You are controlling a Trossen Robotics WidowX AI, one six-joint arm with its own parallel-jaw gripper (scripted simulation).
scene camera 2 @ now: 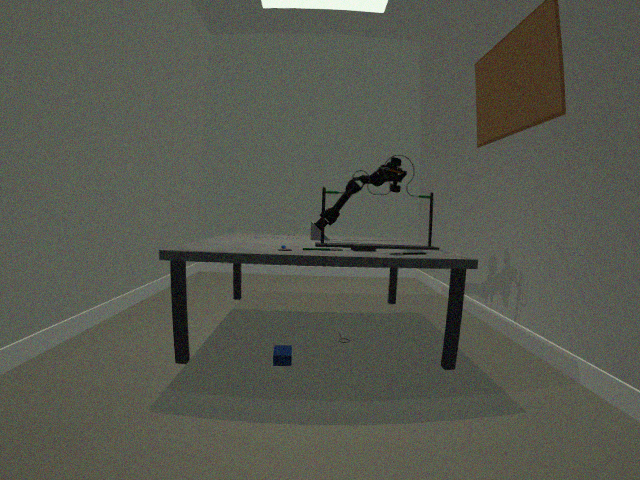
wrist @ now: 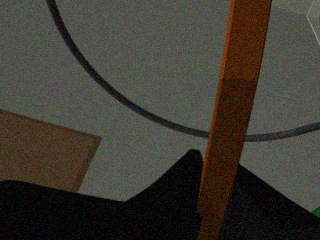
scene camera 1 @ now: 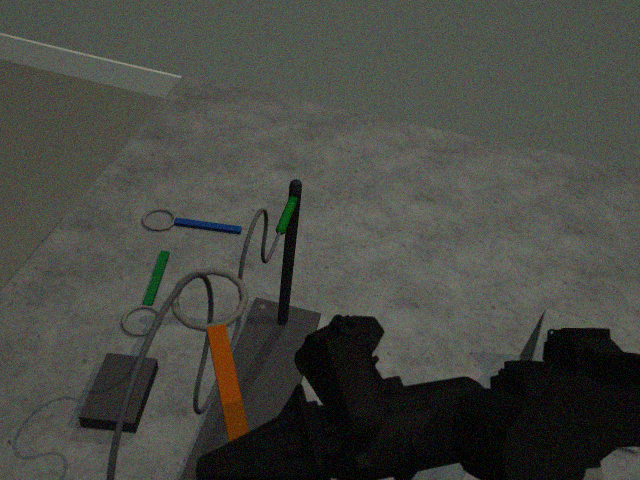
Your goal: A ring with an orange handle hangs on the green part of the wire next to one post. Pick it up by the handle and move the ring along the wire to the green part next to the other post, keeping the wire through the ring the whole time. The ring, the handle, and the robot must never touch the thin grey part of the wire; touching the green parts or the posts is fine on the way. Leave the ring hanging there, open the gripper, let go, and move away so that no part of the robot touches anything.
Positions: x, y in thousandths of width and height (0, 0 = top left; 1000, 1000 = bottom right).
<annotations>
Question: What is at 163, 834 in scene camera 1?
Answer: A dark block.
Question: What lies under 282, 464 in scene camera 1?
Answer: A blue-handled ring.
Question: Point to a green-handled ring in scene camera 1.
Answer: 246, 572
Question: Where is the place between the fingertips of the gripper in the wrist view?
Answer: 639, 673
</annotations>
